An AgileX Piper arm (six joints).
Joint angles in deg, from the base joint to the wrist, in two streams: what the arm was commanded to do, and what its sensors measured. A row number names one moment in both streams.
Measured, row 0:
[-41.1 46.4 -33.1 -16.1 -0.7 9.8]
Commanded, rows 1 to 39:
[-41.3 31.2 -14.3 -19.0 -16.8 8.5]
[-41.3 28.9 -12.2 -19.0 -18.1 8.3]
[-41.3 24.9 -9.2 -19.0 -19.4 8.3]
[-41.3 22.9 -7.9 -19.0 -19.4 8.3]
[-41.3 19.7 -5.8 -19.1 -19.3 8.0]
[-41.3 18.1 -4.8 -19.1 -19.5 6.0]
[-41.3 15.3 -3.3 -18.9 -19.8 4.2]
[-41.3 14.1 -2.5 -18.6 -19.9 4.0]
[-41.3 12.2 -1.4 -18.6 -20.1 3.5]
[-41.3 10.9 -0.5 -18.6 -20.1 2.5]
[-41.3 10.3 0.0 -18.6 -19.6 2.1]
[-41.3 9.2 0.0 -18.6 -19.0 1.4]
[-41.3 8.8 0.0 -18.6 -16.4 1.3]
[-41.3 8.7 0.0 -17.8 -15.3 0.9]
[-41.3 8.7 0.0 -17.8 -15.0 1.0]
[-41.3 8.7 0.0 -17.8 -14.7 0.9]
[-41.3 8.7 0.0 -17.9 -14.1 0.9]
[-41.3 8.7 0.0 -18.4 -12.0 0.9]
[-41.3 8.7 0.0 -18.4 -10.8 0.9]
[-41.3 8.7 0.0 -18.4 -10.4 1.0]
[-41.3 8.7 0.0 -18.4 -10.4 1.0]
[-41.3 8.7 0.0 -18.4 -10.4 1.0]
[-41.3 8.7 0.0 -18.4 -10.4 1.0]
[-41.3 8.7 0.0 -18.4 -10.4 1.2]
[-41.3 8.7 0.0 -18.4 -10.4 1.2]
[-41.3 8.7 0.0 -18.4 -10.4 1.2]
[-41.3 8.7 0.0 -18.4 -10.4 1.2]
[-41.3 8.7 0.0 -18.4 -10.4 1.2]
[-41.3 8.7 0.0 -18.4 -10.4 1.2]
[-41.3 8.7 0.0 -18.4 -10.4 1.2]
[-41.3 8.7 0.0 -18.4 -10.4 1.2]
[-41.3 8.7 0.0 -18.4 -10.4 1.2]
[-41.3 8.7 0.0 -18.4 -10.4 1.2]
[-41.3 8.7 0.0 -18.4 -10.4 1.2]
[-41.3 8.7 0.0 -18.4 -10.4 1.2]
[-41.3 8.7 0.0 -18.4 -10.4 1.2]
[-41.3 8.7 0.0 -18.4 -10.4 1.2]
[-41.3 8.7 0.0 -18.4 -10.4 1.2]
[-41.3 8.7 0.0 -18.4 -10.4 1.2]
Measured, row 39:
[-41.1 9.0 -0.1 -18.2 -10.6 1.3]
